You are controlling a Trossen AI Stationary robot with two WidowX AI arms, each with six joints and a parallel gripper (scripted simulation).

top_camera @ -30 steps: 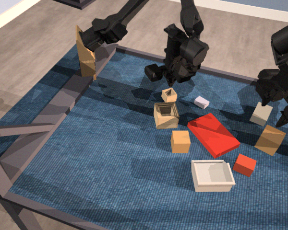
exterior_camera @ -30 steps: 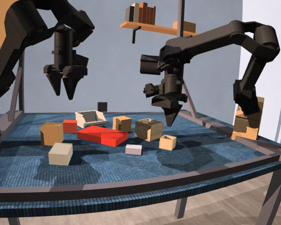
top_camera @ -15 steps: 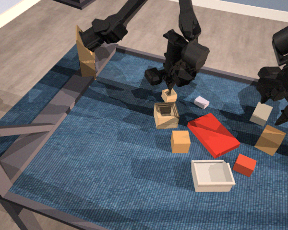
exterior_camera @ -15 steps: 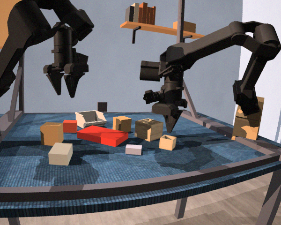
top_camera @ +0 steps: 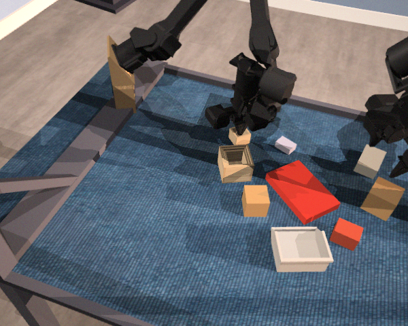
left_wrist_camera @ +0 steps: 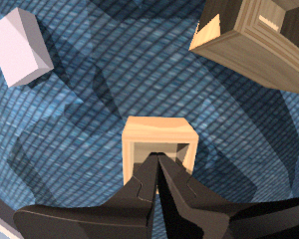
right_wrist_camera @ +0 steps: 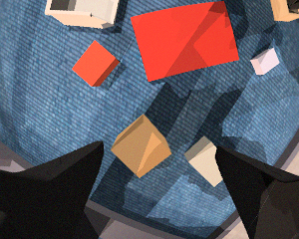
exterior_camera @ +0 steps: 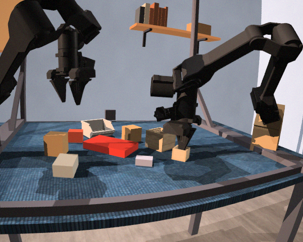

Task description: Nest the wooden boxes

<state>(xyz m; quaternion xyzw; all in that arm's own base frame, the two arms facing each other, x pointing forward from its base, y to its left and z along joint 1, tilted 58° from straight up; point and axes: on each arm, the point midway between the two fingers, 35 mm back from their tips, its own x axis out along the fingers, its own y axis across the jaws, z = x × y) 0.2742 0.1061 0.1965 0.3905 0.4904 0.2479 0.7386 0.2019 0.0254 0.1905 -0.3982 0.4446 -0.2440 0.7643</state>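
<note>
Now: left hand 12 cm to the left of the lavender block, 5 cm above it and 3 cm short of it. Also, from my left hand: beige block: 32 cm to the right, 8 cm ahead, 4 cm below; flat red block: 20 cm to the right, 9 cm behind, 4 cm below; red cube: 32 cm to the right, 17 cm behind, 4 cm below.
Now: the red cube 160 mm below my right hand, 110 mm behind it and 10 mm to the left of it. Also, from my right hand: beige block 160 mm below, 140 mm ahead, 10 mm to the left; flat red block 170 mm below, 130 mm to the left, 40 mm behind; lavender block 210 mm to the left, 170 mm below, 90 mm ahead.
</note>
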